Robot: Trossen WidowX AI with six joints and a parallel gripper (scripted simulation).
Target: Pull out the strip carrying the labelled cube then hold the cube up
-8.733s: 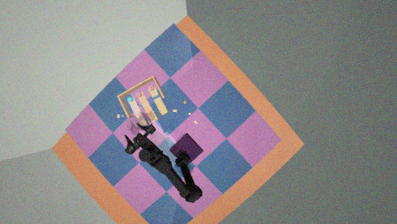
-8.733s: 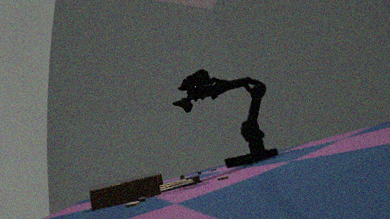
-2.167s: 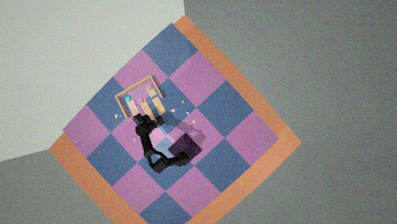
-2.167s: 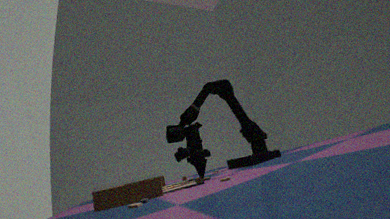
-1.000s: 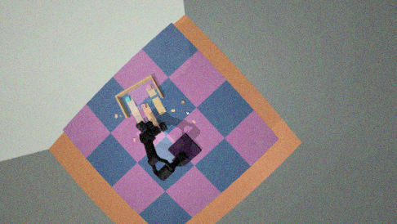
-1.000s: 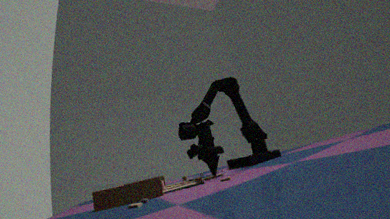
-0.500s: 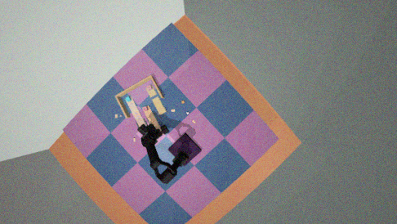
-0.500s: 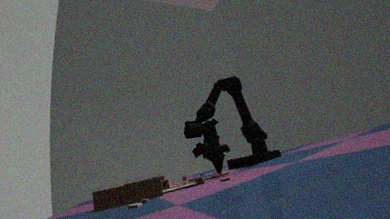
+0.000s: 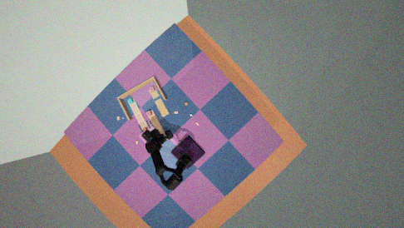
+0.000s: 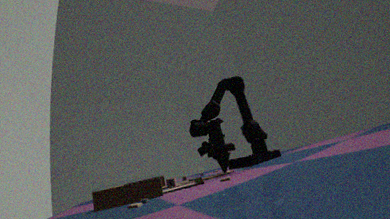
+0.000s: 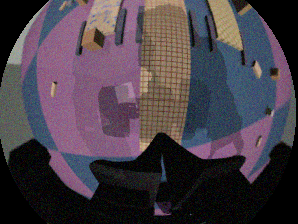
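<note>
The strip is 18 cm ahead of my gripper tip and 14 cm to the right of it.
</note>
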